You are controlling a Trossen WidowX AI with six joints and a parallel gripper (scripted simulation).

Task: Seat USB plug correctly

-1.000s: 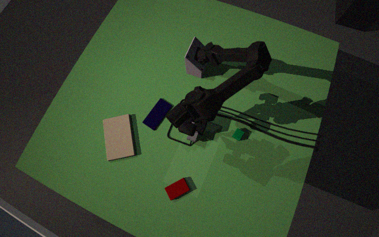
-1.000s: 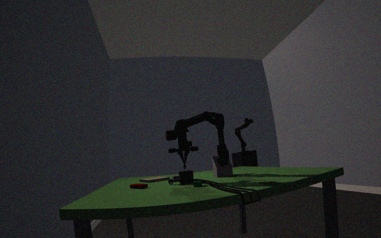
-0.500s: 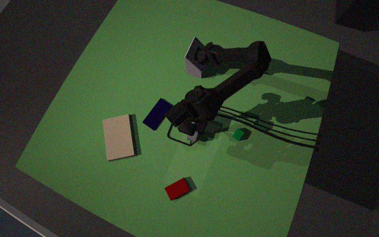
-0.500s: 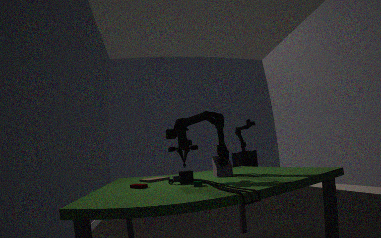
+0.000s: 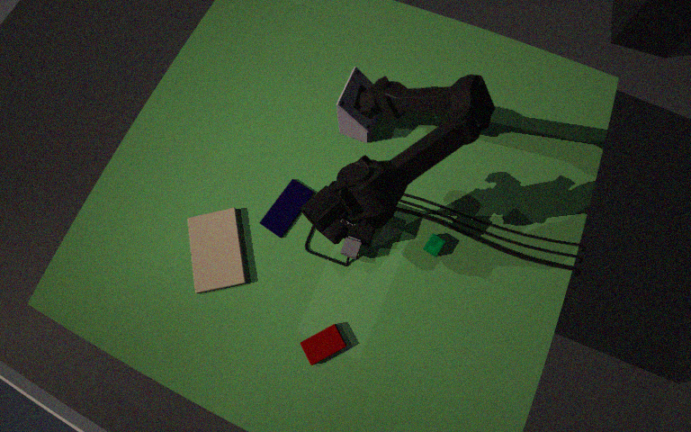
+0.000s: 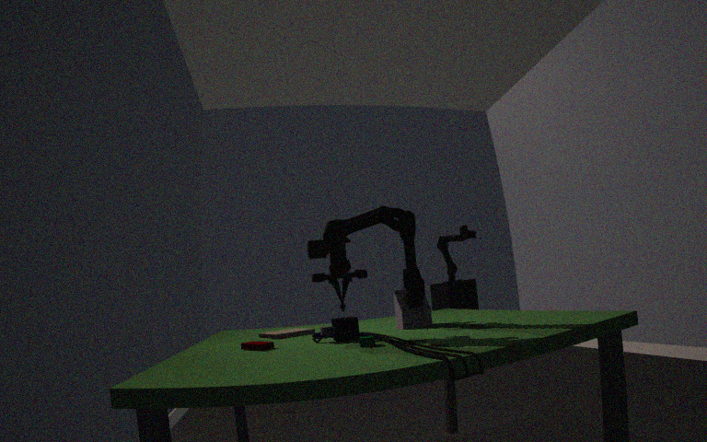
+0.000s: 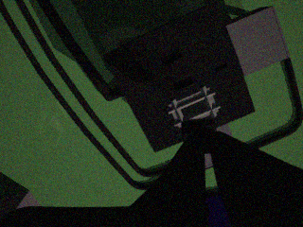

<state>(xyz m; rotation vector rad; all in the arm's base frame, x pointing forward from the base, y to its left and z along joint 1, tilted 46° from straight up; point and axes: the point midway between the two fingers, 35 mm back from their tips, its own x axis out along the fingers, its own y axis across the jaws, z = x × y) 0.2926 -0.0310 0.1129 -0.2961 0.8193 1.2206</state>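
Right now my gripper tip is 7 cm above the pale-framed socket and 1 cm to the left of it. Round my gripper tip: dark blue block: 19 cm to the right, 13 cm below; then red block: 30 cm ahead, 13 cm below, 1 cm to the left; then small green cube: 20 cm to the left, 12 cm below, 1 cm behind.
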